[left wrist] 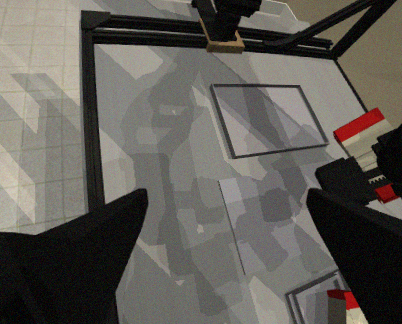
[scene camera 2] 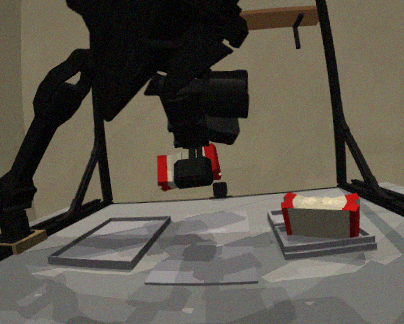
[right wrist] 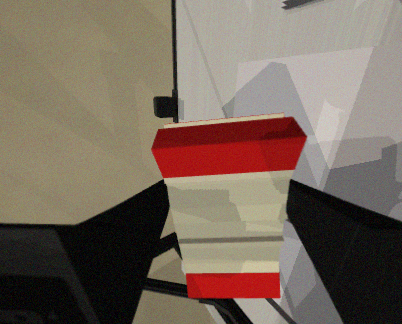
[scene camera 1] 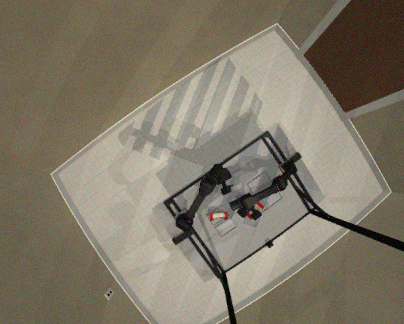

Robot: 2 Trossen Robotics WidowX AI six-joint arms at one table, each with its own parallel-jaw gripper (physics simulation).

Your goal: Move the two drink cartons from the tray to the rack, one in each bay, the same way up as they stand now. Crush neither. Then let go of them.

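Places are measured from the left arm's base along level axes (x ahead, y left, z up), in millimetres.
Pixels of known places: left gripper, fingertip midpoint: (left wrist: 226, 196) (scene camera 2: 140, 104) (scene camera 1: 230, 178); right gripper, fingertip midpoint: (right wrist: 224, 184) (scene camera 1: 252, 213); right arm's base at its link origin: (left wrist: 222, 32) (scene camera 2: 16, 236) (scene camera 1: 287, 167).
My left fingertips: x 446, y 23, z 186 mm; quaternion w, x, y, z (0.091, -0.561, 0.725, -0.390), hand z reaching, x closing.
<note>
Ahead of a thing's pixels: the offset from my left fingertips to its top centre. Level surfaces: height alone.
One drink carton {dy -186, dx -239, dz -140 mm} (scene camera 1: 218, 216) (scene camera 2: 320, 220) (left wrist: 350, 299), cream with red ends, lies lengthwise in the near bay of the grey rack {dy -242, dx -248, dz -210 mm} (scene camera 2: 320, 252) (left wrist: 312, 283). My right gripper (scene camera 1: 249, 214) (scene camera 2: 192, 172) (right wrist: 224, 184) is shut on the other carton {dy -305, dx -10, dz -37 mm} (scene camera 1: 259, 206) (scene camera 2: 165, 172) (left wrist: 362, 140) (right wrist: 228, 215). It holds this carton across the middle, slightly tilted, well above the table. My left gripper (scene camera 1: 226, 189) (left wrist: 226, 196) is wide open and empty, above the table and apart from both cartons. The grey single-rimmed tray {dy -289, dx +159, dz -214 mm} (scene camera 2: 90, 263) (left wrist: 280, 151) holds no carton.
A thin flat grey mat {dz -226 mm} (scene camera 2: 200, 276) lies between tray and rack. Black frame posts (scene camera 2: 330, 90) and rails surround the table. The right arm stands on a wooden base (left wrist: 225, 47) beyond the tray in the left wrist view. Striped shadows cross the table.
</note>
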